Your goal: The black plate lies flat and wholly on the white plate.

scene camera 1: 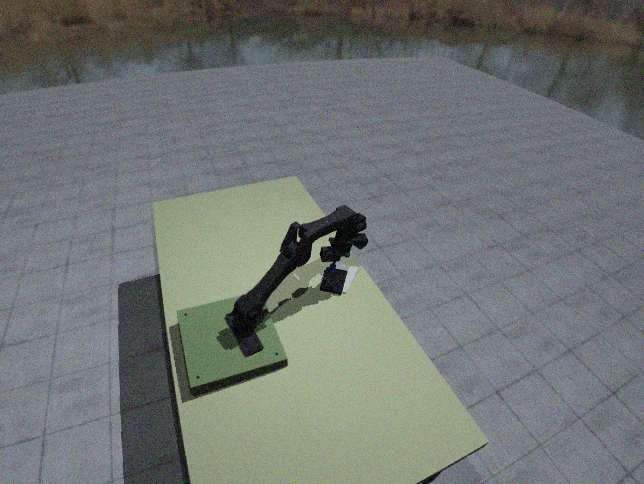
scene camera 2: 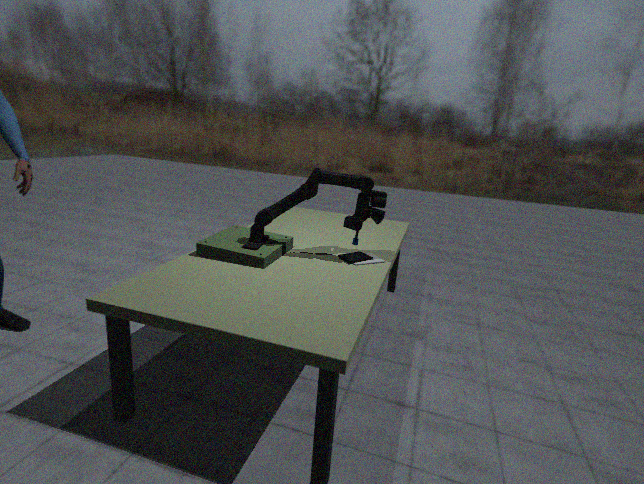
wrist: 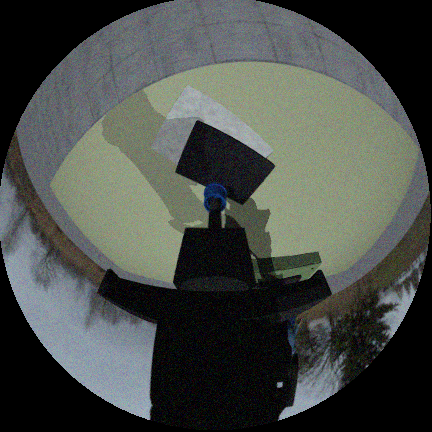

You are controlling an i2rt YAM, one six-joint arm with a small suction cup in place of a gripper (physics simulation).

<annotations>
My suction cup (wrist: 214,188) is 15 cm from the lens. A black plate (wrist: 209,155) is 21 cm from the lens. A white plate (wrist: 191,105) is 22 cm from the lens. The marked spots on the black plate and my suction cup are 7 cm apart.
</annotations>
